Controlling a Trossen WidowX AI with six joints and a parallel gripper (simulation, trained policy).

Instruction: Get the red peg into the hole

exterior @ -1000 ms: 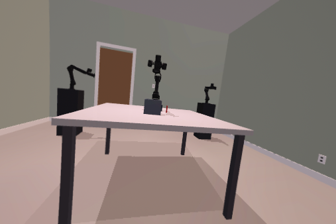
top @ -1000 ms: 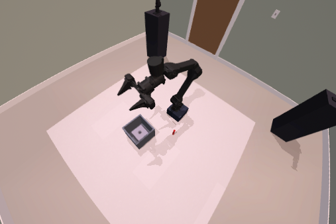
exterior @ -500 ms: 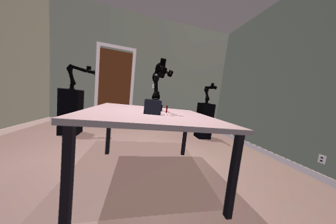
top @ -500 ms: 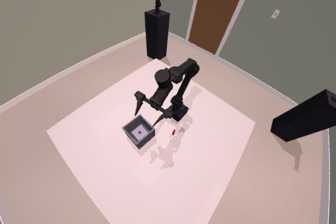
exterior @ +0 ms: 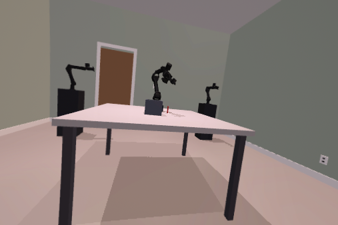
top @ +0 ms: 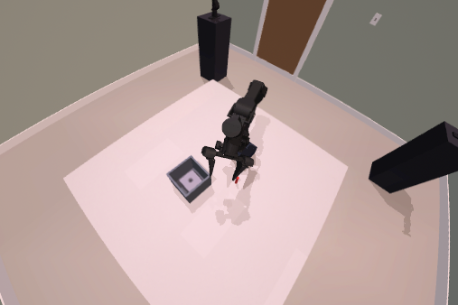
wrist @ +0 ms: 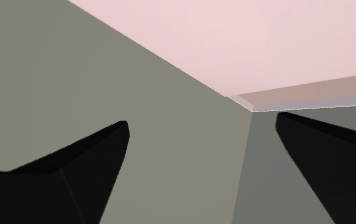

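Right now my gripper tip is 290 mm above the red peg, 140 mm past it and 10 mm to the right of it. From my gripper tip the other things lie so: pale plate: 290 mm below, 180 mm to the right, 30 mm ahead.
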